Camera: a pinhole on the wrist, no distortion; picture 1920 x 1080 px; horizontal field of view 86.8 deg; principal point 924.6 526.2 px. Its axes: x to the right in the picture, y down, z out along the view. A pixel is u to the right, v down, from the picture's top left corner.
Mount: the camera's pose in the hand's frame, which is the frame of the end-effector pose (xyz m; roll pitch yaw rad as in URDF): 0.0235 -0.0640 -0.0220 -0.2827 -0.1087 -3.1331
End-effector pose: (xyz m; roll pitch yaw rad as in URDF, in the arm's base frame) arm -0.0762 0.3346 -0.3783 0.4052 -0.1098 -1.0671
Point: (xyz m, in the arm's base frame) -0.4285 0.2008 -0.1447
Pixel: 1153.3 700.2
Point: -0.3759 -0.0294 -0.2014
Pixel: 611.9 934.5
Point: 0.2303 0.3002 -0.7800
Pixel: behind the camera
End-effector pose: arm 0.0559 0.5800 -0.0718 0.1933 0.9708 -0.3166
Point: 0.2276 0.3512 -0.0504
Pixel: 689.1 459.8
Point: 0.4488 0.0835 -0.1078
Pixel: 478.6 610.8
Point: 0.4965 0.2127 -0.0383
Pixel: 557.7 346.4
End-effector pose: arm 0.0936 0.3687 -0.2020 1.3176 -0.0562 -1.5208
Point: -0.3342 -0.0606 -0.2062
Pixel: 239.3 399.0
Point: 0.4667 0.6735 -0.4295
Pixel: behind the camera
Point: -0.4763 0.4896 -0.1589
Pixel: 1358.6 281.6
